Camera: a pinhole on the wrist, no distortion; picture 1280 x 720 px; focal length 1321.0 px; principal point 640.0 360.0 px. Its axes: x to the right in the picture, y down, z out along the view. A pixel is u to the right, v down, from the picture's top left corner.
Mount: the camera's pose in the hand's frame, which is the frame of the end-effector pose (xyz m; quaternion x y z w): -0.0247 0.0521 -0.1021 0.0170 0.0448 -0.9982 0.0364
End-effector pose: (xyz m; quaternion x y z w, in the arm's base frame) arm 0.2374 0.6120 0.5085 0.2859 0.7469 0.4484 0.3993
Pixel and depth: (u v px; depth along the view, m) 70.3 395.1 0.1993
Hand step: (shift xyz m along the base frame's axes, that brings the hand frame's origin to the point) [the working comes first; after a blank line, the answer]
In the camera's frame: -0.0860 0.0053 0.1993

0.0582 0.1022 -0.0151
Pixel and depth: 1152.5 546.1 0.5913
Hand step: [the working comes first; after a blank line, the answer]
In the camera's frame: 0.2294 0.0833 0.5913

0.5317 -0.0442 -0.1314
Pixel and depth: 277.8 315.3 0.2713
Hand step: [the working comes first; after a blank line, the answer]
In the camera's frame: -0.0744 -0.0092 0.2713

0.1282 0.1257 -0.0240
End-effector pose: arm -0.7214 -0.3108 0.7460 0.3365 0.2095 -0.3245 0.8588
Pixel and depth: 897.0 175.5 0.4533
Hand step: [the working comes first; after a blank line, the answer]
In the camera's frame: 0.0882 -0.0633 0.4533

0.0049 -0.1582 0.3467
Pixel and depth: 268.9 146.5 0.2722
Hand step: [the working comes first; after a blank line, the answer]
In the camera's frame: -0.0765 -0.0440 0.2722

0.1063 -0.0989 0.1312
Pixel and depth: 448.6 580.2 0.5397
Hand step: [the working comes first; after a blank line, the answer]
In the camera's frame: -0.0782 0.0900 0.5397

0.0349 -0.3705 0.2342
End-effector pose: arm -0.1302 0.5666 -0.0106 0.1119 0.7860 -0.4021 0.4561
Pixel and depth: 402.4 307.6 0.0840
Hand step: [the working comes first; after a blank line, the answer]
In the camera's frame: -0.0151 -0.0033 0.0840

0.0224 0.0472 -0.0112
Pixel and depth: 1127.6 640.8 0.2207
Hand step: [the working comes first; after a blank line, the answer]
In the camera's frame: 0.0815 0.0469 0.2207

0.1192 -0.0735 0.0701
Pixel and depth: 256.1 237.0 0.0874
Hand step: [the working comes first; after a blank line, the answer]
In the camera's frame: -0.0254 -0.0081 0.0874

0.0224 0.0456 -0.0230
